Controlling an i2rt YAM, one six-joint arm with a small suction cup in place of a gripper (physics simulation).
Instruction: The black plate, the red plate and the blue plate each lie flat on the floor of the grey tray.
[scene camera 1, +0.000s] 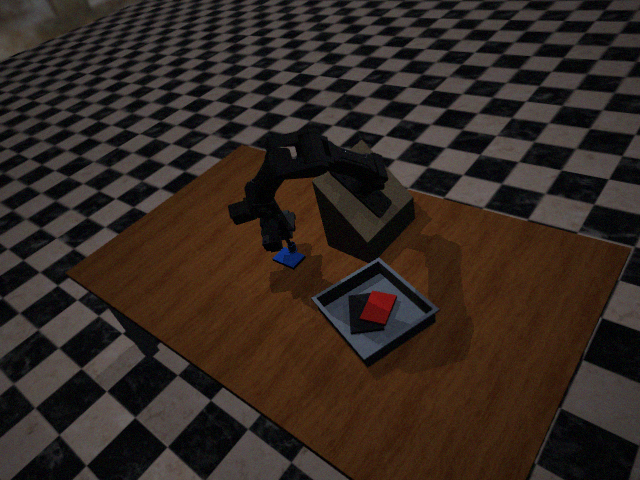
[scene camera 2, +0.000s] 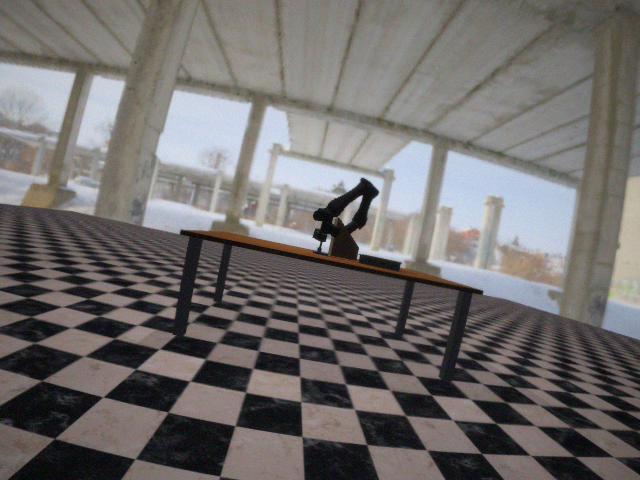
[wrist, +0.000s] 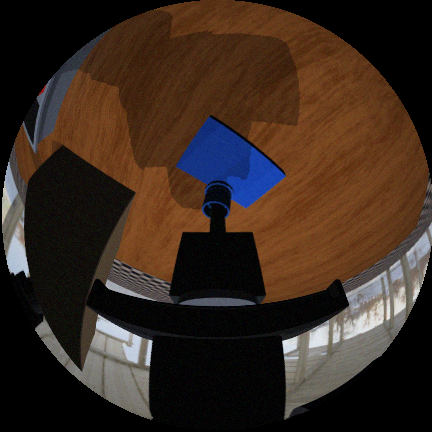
Note:
My suction cup (wrist: 218, 191) is stuck to a blue plate (wrist: 217, 152), which still rests on the table. A red plate (scene camera 1: 378, 308) rests on a black plate (scene camera 1: 357, 303).
Scene camera 2 misses the red plate, which is hidden by a grey tray. Scene camera 2 does not show the black plate, which is hidden by a grey tray.

